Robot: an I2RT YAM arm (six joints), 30 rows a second.
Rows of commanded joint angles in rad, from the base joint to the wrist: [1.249 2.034 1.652 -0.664 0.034 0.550]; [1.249 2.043 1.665 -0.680 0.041 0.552]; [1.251 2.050 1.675 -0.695 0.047 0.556]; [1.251 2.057 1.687 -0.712 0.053 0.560]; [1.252 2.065 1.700 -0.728 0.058 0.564]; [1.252 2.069 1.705 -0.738 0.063 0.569]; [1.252 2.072 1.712 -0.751 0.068 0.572]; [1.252 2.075 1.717 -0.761 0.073 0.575]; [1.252 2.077 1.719 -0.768 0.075 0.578]
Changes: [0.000 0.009 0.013 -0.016 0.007 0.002]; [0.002 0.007 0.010 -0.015 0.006 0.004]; [0.000 0.007 0.012 -0.017 0.006 0.004]; [0.001 0.008 0.013 -0.016 0.005 0.004]; [0.000 0.004 0.005 -0.010 0.005 0.005]; [0.000 0.003 0.007 -0.013 0.005 0.003]; [0.000 0.003 0.005 -0.010 0.005 0.003]; [0.000 0.002 0.002 -0.007 0.002 0.003]
